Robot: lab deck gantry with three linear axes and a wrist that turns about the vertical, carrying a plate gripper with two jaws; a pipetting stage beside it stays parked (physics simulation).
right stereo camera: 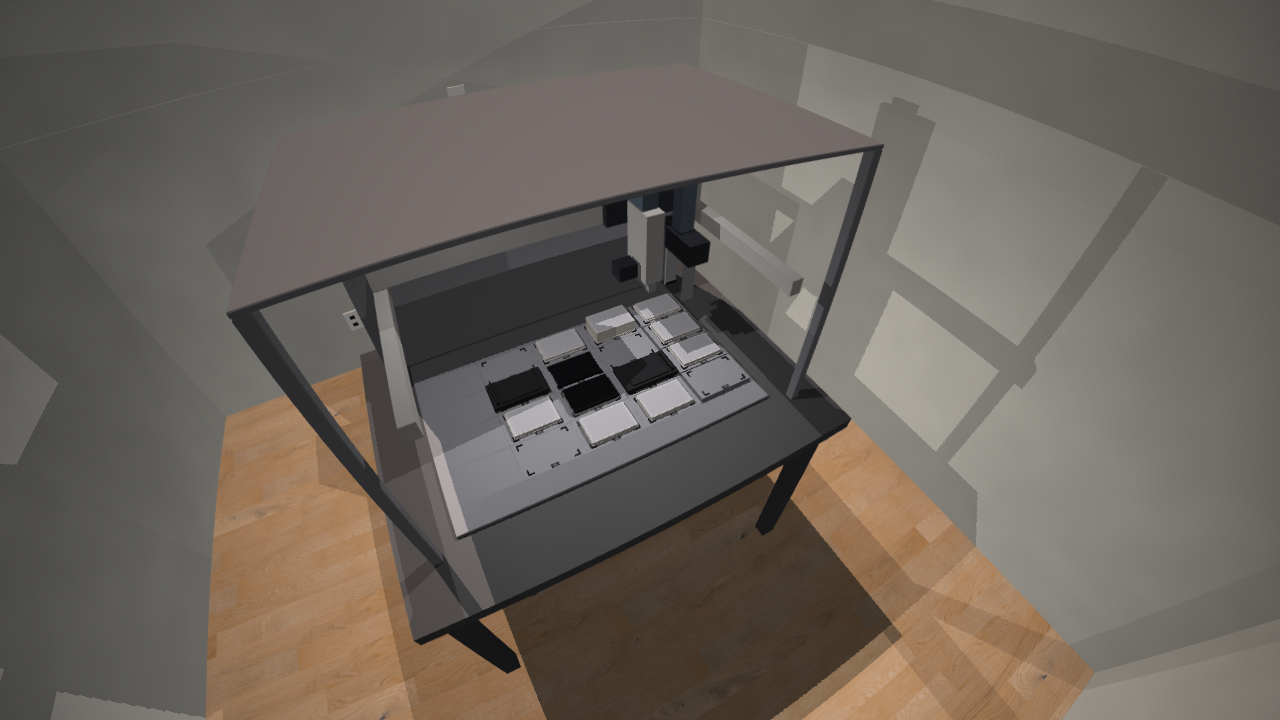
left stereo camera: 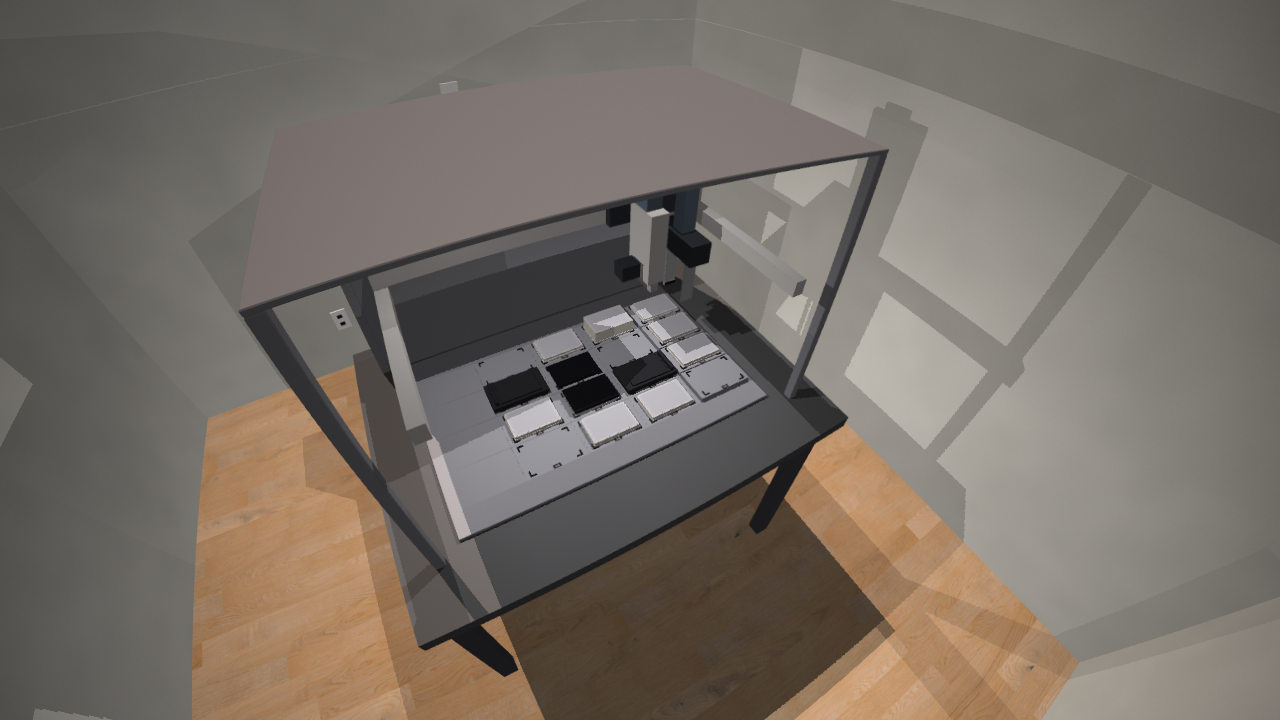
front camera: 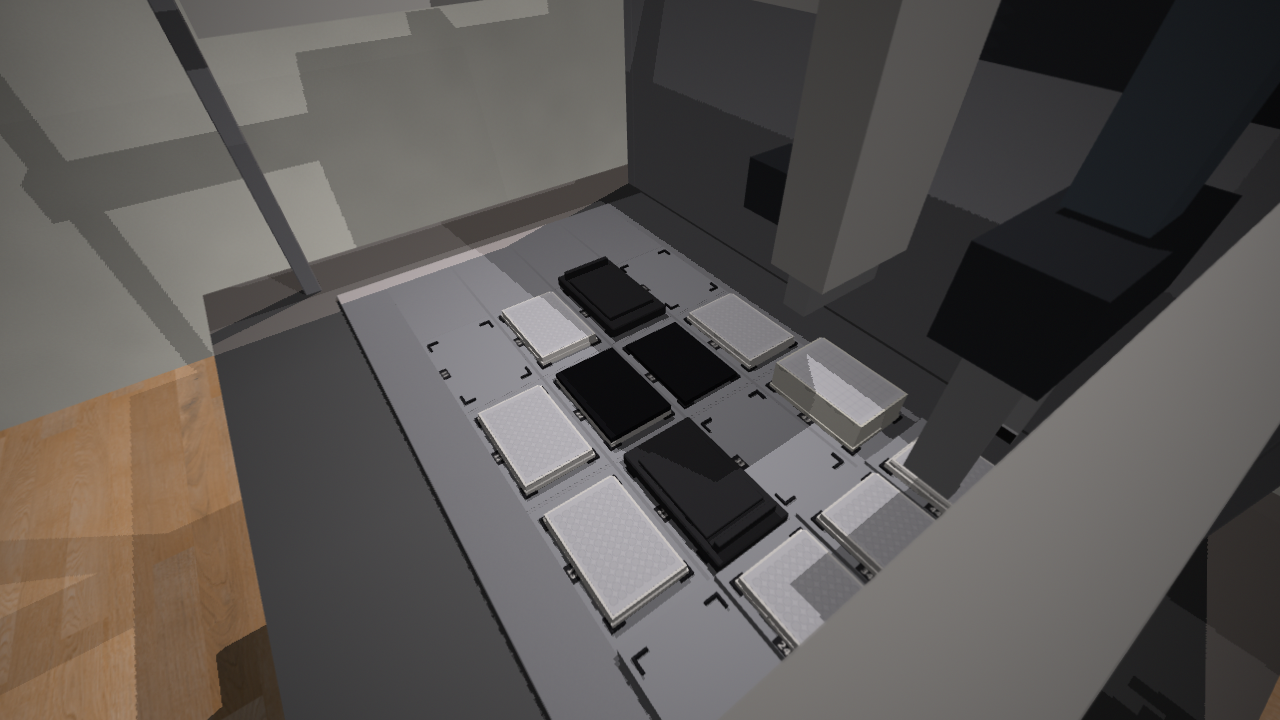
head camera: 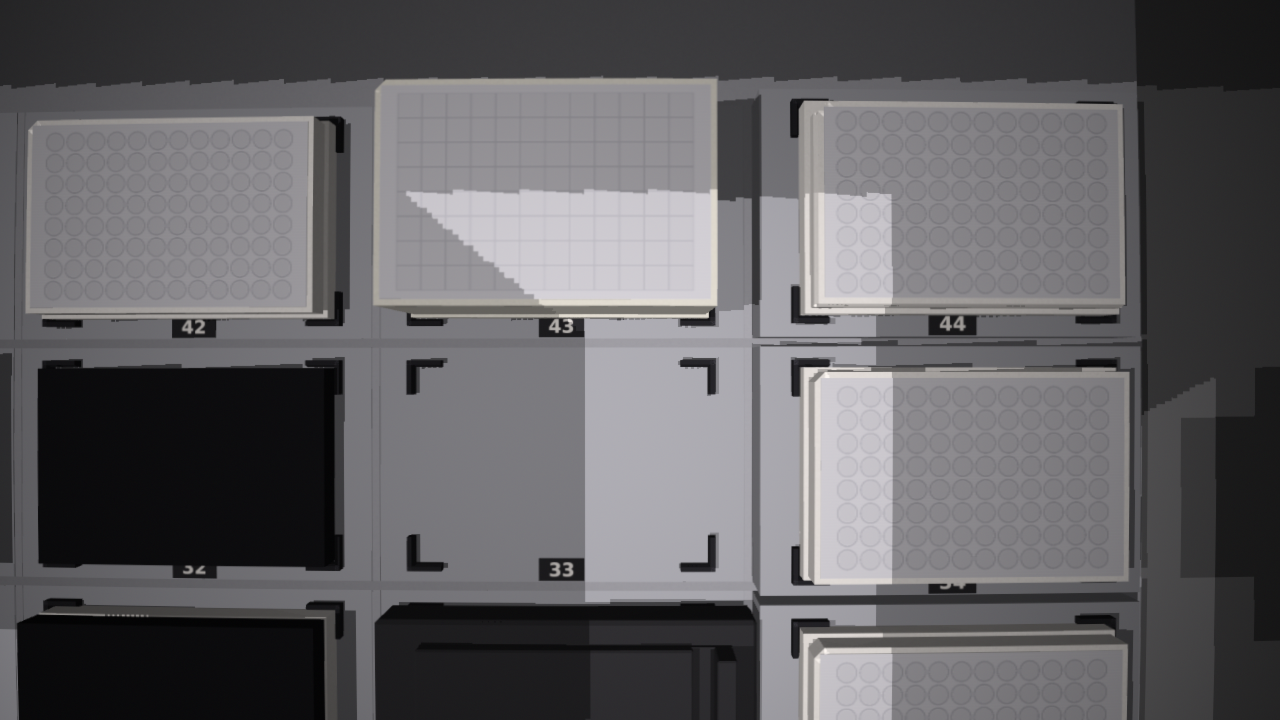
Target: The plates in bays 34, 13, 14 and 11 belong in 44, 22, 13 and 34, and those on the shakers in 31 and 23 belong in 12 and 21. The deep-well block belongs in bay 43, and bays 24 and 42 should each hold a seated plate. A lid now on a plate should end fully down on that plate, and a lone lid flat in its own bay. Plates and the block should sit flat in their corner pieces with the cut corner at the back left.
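Note:
My gripper hangs open beside the right end of the deck, near bay 44; a beam hides part of it in the front view. Pale plates sit in bay 44, bay 34, bay 24 and bay 42. The deep-well block sits in bay 43. In the front view, pale plates stand in bay 21, bay 12 and bay 13. A flat black piece lies in bay 32. A black-topped plate is in bay 22.
Dark shakers stand bare in bay 31 and bay 23. Bays 11, 14, 33 and 41 hold no plate. The parked pipetting stage hangs left of the gripper. Frame posts stand around the table.

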